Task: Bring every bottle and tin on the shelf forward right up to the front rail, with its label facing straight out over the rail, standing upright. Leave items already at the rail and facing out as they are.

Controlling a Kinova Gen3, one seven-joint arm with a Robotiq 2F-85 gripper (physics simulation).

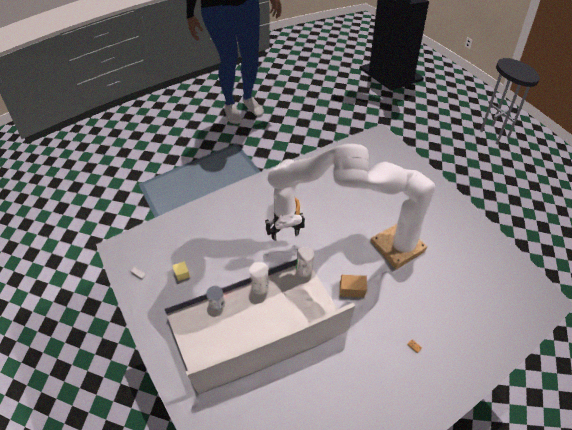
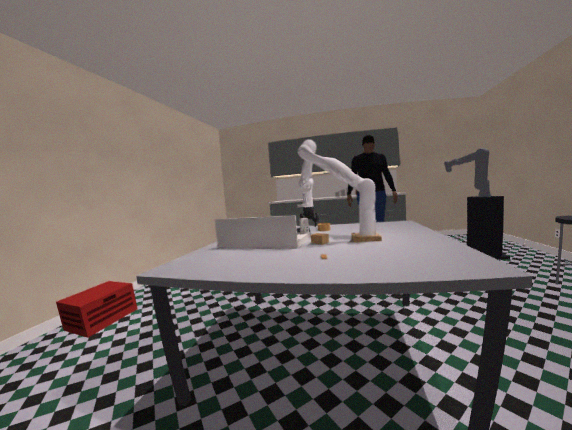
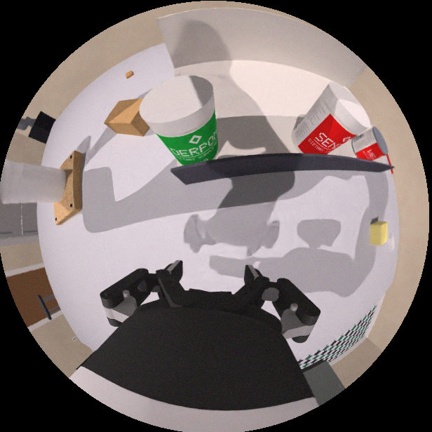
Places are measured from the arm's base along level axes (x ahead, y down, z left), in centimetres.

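Where they show: gripper, fingertip midpoint: [image 1: 285, 236] [image 2: 310, 227]; arm's base, origin of the base link: [image 1: 404, 243] [image 2: 367, 234].
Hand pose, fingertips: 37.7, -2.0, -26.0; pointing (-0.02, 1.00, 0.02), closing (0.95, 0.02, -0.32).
Things, the pixels of their top centre, and the offset from my fingertips, as dx, dy, dz. "spot": a spot on its surface instead.
- open-topped shelf, surface spot: [image 1: 270, 352] spot: +30.2, -6.4, +39.1
- white bottle with a green label, middle of its top: [image 1: 305, 253] [image 2: 303, 218] +1.8, -8.7, +15.3
- white bottle with a red label, middle of its top: [image 1: 258, 269] +18.6, -9.7, +13.2
- small tin with a red label, middle of its top: [image 1: 214, 292] +34.6, -5.8, +11.2
- orange-brown box, middle of its top: [image 1: 354, 282] [image 2: 319, 234] -9.3, -0.2, +29.9
- yellow cube, middle of its top: [image 1: 180, 268] +39.8, +1.0, -8.4
- small white piece, middle of its top: [image 1: 138, 272] +54.8, +3.6, -17.0
- orange ring-shaped object, middle of its top: [image 1: 287, 204] [image 2: 323, 223] -9.3, -0.2, -13.0
The open-topped shelf [image 1: 270, 352] [image 2: 256, 232] [image 3: 265, 35] has a dark front rail [image 1: 282, 268] [image 3: 240, 167]. Three items stand upright along it. A white bottle with a green label [image 1: 305, 262] [image 2: 304, 225] [image 3: 192, 145] is at the end nearer the arm's base, label showing over the rail. A white bottle with a red label [image 1: 259, 279] [image 3: 327, 135] is in the middle, with white side print also showing. A small tin with a red label [image 1: 215, 300] [image 3: 370, 145] is at the far end, partly behind the rail. Exact gaps to the rail are unclear. My gripper [image 1: 287, 234] [image 2: 311, 220] [image 3: 213, 270] is open and empty, above the table outside the rail.
An orange-brown box [image 1: 353, 287] [image 2: 320, 239] [image 3: 125, 117] lies beside the shelf's end. A yellow cube [image 1: 181, 271] [image 3: 378, 233] and a small white piece [image 1: 138, 273] lie outside the rail. An orange ring-shaped object [image 1: 298, 205] [image 2: 324, 227] is partly hidden behind the gripper. A person [image 1: 232, 45] [image 2: 368, 162] stands beyond the table.
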